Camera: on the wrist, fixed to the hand. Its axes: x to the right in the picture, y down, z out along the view.
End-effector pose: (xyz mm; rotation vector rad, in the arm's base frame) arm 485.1 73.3 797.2 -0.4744 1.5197 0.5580
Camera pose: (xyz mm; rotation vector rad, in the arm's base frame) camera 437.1 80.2 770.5 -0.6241 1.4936 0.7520
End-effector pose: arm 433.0 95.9 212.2 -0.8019 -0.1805 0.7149
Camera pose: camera 450.9 110.0 161.8 -1.0215 -0.2315 0.7269
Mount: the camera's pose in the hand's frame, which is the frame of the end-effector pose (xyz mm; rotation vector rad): 28.3 33.3 -33.9 -0.2184 0.0186 0.0335
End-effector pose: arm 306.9 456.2 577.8 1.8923 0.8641 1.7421
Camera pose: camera 279.2 448.5 625.1 1.7593 0.6232 1.7965
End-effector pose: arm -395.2 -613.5 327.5 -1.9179 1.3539 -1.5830
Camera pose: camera -442.2 -642.4 331.6 -1.9944 1.6170 -1.4941
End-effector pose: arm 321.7 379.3 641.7 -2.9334 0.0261 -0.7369
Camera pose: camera 331.0 341.3 680.7 2.9542 -0.1584 0.7607
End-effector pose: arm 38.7 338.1 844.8 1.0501 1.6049 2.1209
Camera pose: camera 2.2 319.8 882.1 0.9946 1.3342 2.2721
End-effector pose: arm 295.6 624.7 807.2 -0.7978 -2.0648 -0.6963
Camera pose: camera 322.6 630.9 855.1 -0.9418 -1.9762 -0.9181
